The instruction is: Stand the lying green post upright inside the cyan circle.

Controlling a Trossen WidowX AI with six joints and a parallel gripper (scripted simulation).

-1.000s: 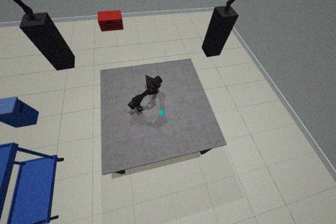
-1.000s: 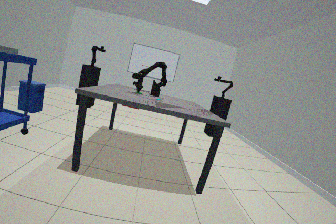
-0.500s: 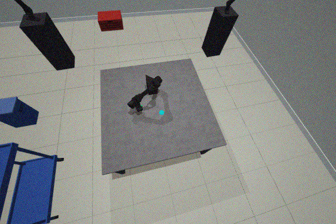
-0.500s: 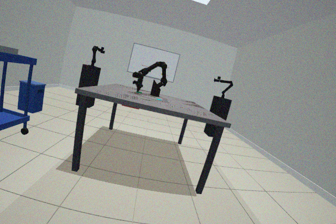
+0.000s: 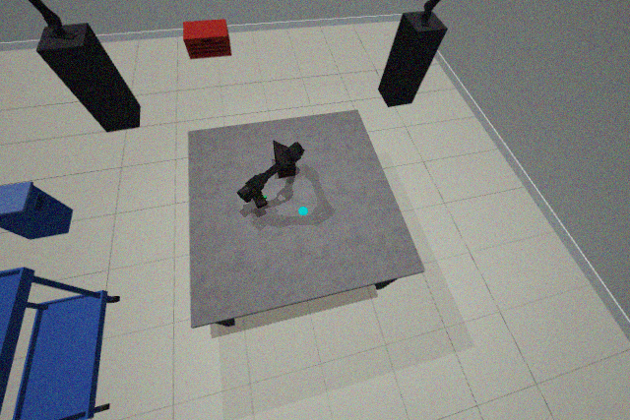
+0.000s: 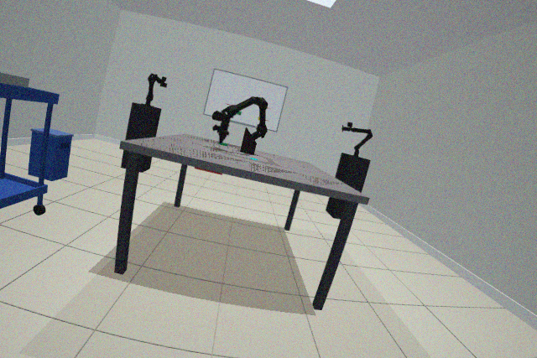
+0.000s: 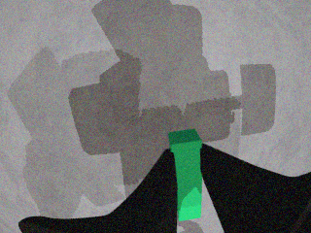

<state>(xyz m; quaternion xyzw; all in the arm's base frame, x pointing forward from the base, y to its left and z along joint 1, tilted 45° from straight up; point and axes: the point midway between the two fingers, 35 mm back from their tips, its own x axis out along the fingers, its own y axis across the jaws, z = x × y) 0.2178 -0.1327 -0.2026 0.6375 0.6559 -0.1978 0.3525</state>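
The cyan circle is 26 cm to the left of my gripper tip, 12 cm ahead of it and 4 cm below it. From my gripper tip the other things lie so: green post (2 cm to the left).
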